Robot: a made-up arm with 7 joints. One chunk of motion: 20 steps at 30 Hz.
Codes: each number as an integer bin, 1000 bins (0 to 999) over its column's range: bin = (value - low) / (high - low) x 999, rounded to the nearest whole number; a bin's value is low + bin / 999 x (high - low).
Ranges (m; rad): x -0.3..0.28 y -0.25..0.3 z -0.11..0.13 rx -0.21..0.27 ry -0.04..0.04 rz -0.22..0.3
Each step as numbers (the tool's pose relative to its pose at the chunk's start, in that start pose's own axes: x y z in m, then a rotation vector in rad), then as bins.
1 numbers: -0.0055 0.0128 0.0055 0.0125 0.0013 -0.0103
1 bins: 507 477 481 463 516 403
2 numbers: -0.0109 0.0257 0.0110 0.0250 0.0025 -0.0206
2 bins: 498 501 504 489 531 383
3 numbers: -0.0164 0.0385 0.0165 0.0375 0.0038 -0.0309
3 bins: 488 524 527 515 547 363
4 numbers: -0.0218 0.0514 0.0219 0.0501 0.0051 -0.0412
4 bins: 479 547 549 541 563 344
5 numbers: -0.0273 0.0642 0.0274 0.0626 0.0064 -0.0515
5 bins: 470 571 572 567 579 324
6 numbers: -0.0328 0.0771 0.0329 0.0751 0.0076 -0.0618
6 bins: 460 594 595 593 594 304
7 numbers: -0.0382 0.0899 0.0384 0.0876 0.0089 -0.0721
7 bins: 451 617 618 619 611 284
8 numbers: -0.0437 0.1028 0.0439 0.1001 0.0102 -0.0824
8 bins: 441 641 641 645 627 264
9 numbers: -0.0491 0.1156 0.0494 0.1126 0.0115 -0.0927
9 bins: 432 664 664 671 643 245
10 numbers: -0.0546 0.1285 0.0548 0.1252 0.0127 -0.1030
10 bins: 423 687 686 698 658 225
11 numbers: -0.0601 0.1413 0.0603 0.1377 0.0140 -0.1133
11 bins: 413 711 709 724 674 205
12 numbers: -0.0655 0.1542 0.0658 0.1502 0.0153 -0.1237
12 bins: 404 734 732 750 691 185
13 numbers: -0.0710 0.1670 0.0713 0.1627 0.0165 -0.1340
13 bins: 394 757 755 776 706 165
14 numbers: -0.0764 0.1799 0.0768 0.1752 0.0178 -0.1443
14 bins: 385 781 778 802 722 145
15 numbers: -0.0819 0.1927 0.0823 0.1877 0.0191 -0.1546
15 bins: 376 804 800 828 738 126
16 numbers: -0.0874 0.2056 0.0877 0.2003 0.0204 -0.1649
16 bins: 366 828 823 854 754 106
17 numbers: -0.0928 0.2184 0.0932 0.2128 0.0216 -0.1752
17 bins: 357 851 846 880 769 86
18 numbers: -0.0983 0.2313 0.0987 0.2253 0.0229 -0.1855
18 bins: 347 874 869 906 785 66
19 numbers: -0.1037 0.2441 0.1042 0.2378 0.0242 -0.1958
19 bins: 338 897 892 932 802 46
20 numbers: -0.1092 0.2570 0.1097 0.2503 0.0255 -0.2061
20 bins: 329 921 915 958 818 27
